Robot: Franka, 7 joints.
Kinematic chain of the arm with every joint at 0, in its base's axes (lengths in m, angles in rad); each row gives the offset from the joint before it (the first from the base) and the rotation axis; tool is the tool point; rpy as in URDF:
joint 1: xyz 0 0 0.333 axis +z
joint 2: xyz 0 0 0 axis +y
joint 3: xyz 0 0 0.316 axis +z
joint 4: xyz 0.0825 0 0 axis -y
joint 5: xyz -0.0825 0 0.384 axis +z
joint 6: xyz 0 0 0 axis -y
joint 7: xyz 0.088 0 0 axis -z
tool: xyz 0 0 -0.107 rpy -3.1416 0 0
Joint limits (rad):
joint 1: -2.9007..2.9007
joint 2: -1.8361..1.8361
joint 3: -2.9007..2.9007
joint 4: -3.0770..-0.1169
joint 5: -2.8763..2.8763
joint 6: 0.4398..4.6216
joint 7: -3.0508..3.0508
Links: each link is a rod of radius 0.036 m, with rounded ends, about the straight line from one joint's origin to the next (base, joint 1, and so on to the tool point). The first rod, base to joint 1, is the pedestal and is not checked.
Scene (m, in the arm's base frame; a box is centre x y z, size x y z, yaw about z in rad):
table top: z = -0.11
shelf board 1: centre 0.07 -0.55 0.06 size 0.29 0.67 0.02 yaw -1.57
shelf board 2: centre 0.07 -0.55 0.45 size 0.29 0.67 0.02 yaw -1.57
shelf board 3: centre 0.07 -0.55 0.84 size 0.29 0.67 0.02 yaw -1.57
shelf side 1: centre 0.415 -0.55 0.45 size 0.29 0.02 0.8 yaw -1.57
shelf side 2: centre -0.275 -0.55 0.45 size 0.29 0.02 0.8 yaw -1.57
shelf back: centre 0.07 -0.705 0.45 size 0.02 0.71 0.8 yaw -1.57
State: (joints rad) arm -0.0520 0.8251 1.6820 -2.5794 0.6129 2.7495 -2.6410
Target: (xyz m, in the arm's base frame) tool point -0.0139 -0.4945 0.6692
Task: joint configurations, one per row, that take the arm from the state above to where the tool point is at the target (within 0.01 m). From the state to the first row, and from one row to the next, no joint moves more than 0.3 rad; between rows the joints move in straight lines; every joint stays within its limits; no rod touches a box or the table.
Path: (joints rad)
1: 0.2225 0.8603 1.8561 -2.5744 0.6012 2.6941 -2.6410
2: 0.4969 0.8954 2.0302 -2.5694 0.5895 2.6387 -2.6410
3: 0.7714 0.9306 2.2043 -2.5644 0.5777 2.5833 -2.6410
4: 1.0459 0.9658 2.3784 -2.5594 0.5660 2.5279 -2.6410
5: 1.3203 1.0009 2.5525 -2.5544 0.5543 2.4724 -2.6410
6: 1.5948 1.0361 2.7266 -2.5494 0.5426 2.4170 -2.6410
7: 1.8693 1.0712 2.9007 -2.5444 0.5308 2.3616 -2.6410
8: 1.8623 0.8408 2.9007 -2.3976 0.5317 2.4412 -2.6410
9: 1.8553 0.6103 2.9007 -2.2507 0.5326 2.5207 -2.6410
10: 1.8484 0.3798 2.9007 -2.1039 0.5335 2.6003 -2.6410

